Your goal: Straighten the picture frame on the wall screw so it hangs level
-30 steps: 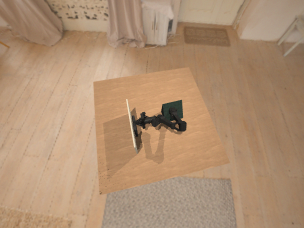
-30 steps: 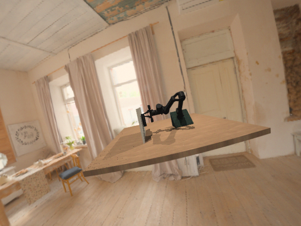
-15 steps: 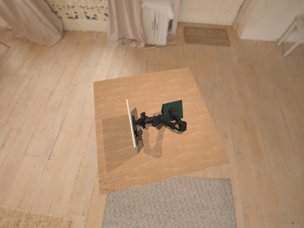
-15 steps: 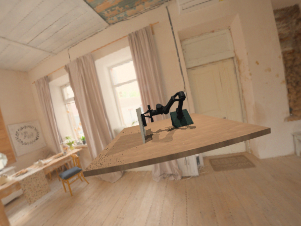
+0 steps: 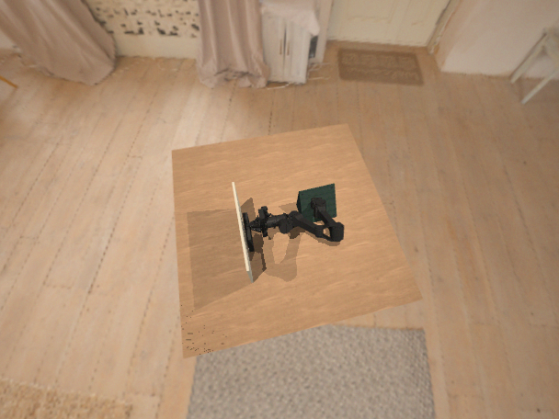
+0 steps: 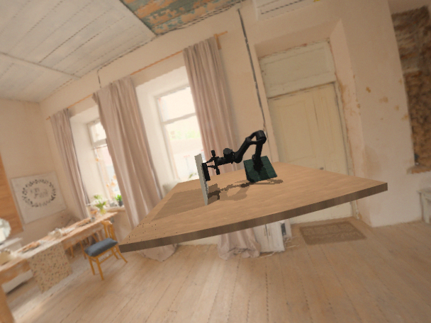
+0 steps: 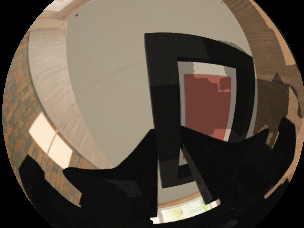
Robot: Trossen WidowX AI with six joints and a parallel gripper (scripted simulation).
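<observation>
The picture frame is 50 mm below my gripper tip and 10 mm to the left of it. From my gripper tip the other things lie so: wall panel: 70 mm below, 20 mm ahead, 10 mm to the left.
</observation>
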